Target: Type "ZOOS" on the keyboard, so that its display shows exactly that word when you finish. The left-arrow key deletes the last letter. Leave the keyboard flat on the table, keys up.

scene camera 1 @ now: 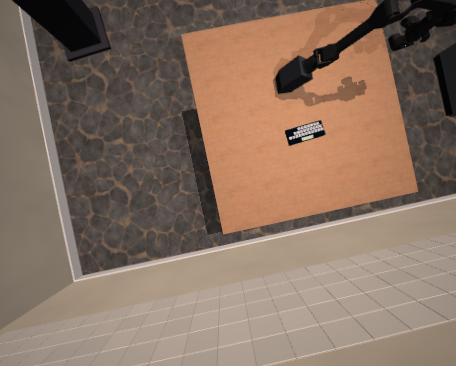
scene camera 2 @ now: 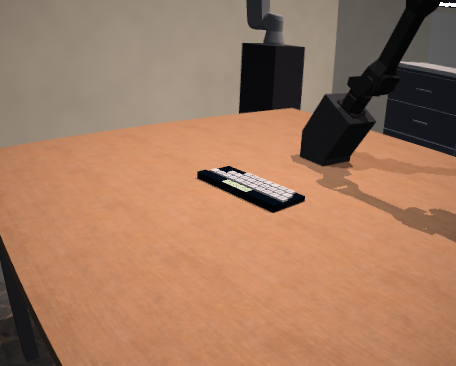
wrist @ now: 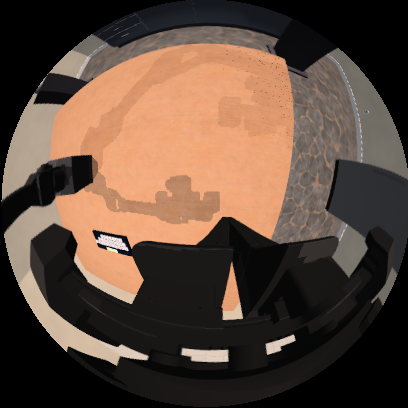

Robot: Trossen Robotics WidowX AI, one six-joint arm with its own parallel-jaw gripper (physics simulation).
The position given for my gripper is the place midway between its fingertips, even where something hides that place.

my gripper: scene camera 1 393, 50; wrist 225, 221; not seen in scene camera 2 (out of frame)
